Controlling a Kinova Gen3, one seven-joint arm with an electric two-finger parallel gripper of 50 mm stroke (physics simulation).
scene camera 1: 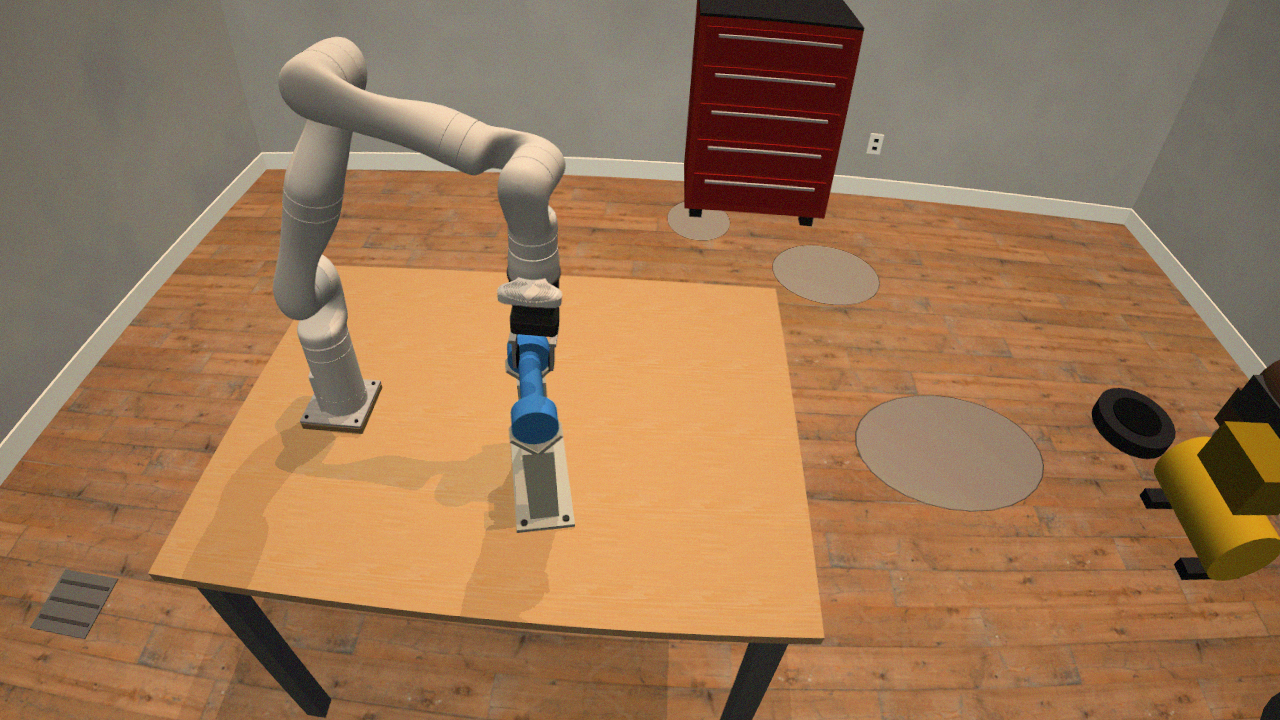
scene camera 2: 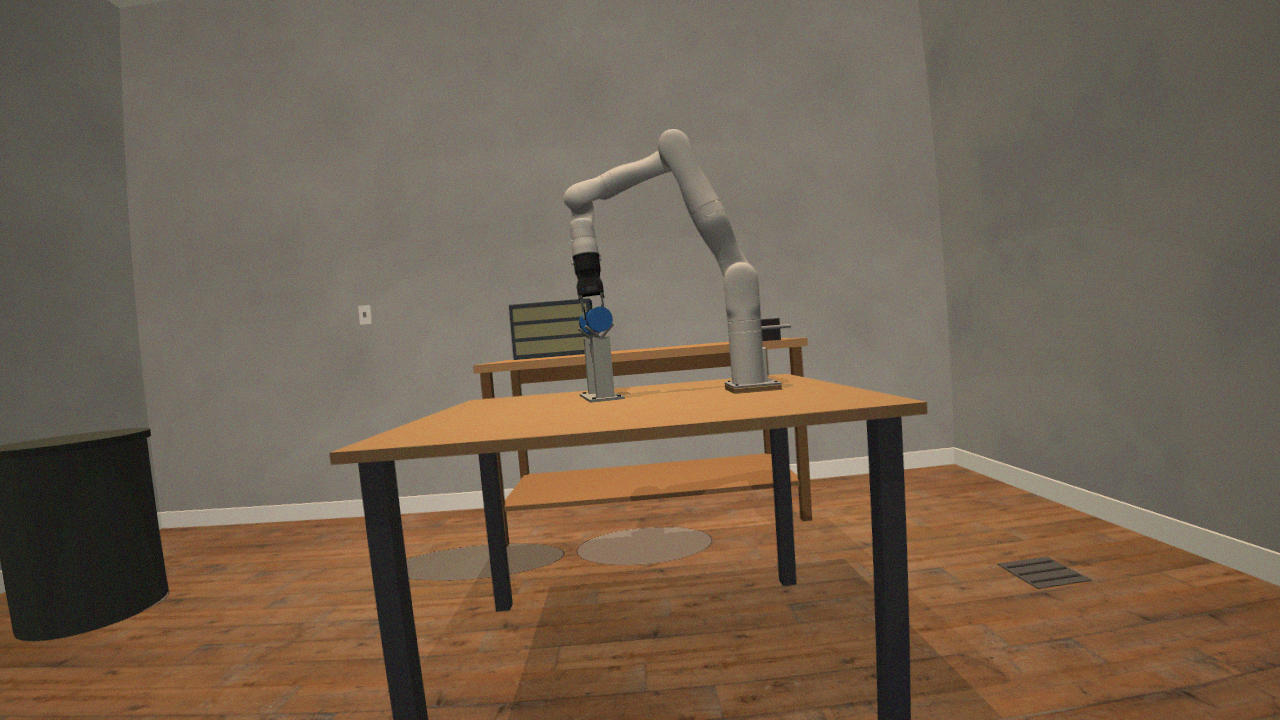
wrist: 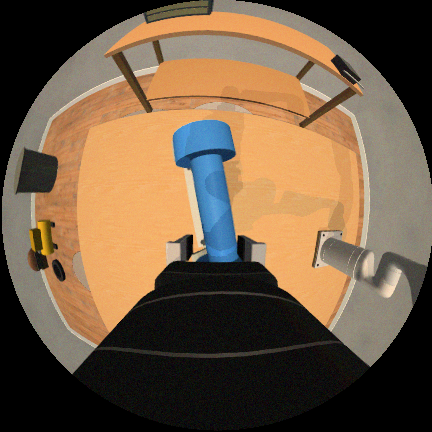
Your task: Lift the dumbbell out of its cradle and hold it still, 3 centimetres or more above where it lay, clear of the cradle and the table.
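Pixels of known places: gripper, fingertip midpoint: [scene camera 1: 534,364] [scene camera 2: 594,318] [wrist: 214,243]; arm's base at its link origin: [scene camera 1: 345,399] [scene camera 2: 748,382] [wrist: 328,249].
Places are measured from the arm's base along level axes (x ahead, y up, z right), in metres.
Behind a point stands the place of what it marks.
The blue dumbbell [scene camera 1: 534,420] {x 0.396, y 0.228, z 0.295 m} [scene camera 2: 599,318] {x 0.389, y 0.212, z 0.106 m} [wrist: 212,195] {x 0.392, y 0.229, z 0.216 m} lies across the top of its pale grey cradle [scene camera 1: 540,522] {x 0.388, y -0.014, z 0.311 m} [scene camera 2: 599,368] {x 0.399, y 0.071, z 0.118 m} [wrist: 194,205] {x 0.429, y -0.014, z 0.206 m}, one head toward scene camera 1. My gripper [scene camera 1: 533,362] {x 0.396, y 0.217, z 0.162 m} [scene camera 2: 593,313] {x 0.396, y 0.217, z 0.162 m} [wrist: 214,243] {x 0.396, y 0.217, z 0.162 m} is open and points down over the dumbbell's far end in scene camera 1. Its fingers stand either side of the bar beside the far head, holding nothing. In the wrist view the bar appears closer to the right finger than to the left. The gripper body hides the far head there.
The cradle stands on the wooden table [scene camera 1: 680,537] {x 0.624, y -0.022, z 0.358 m} [scene camera 2: 501,425] {x 0.662, y -0.022, z -0.185 m} [wrist: 125,200] {x 0.631, y -0.022, z 0.250 m}. The arm's base [scene camera 1: 340,416] {x -0.001, y 0.002, z 0.047 m} [scene camera 2: 753,385] {x 0.012, y -0.004, z -0.062 m} [wrist: 327,250] {x 0.042, y 0.038, z 0.018 m} is bolted to the same table, to the left of the cradle in scene camera 1. A workbench [scene camera 2: 644,351] [wrist: 220,25] stands beyond the table.
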